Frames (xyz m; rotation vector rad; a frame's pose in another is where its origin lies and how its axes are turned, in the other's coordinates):
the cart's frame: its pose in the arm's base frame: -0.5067 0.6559 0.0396 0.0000 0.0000 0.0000
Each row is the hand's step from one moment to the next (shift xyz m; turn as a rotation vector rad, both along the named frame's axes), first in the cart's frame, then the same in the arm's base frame.
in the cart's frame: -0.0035 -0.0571 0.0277 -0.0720 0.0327 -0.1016
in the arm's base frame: -0.0035 -0.0571 0.0277 -0.0720 0.0327 -0.1016
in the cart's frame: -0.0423 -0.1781 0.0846 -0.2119 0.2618 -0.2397
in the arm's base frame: -0.0423 -0.1781 0.0846 -0.2119 0.2618 -0.2397
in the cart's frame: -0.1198 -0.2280 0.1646 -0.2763 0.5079 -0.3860
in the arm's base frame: -0.1198 -0.2280 0.1646 -0.2763 0.5079 -0.3860
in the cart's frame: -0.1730 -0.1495 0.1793 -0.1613 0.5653 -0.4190
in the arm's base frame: -0.1730 -0.1495 0.1793 -0.1613 0.5653 -0.4190
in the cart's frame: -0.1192 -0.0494 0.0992 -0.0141 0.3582 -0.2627
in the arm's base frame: -0.1192 -0.0494 0.0992 -0.0141 0.3582 -0.2627
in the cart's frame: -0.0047 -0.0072 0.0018 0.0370 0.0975 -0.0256
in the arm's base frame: -0.0047 -0.0072 0.0018 0.0370 0.0975 -0.0256
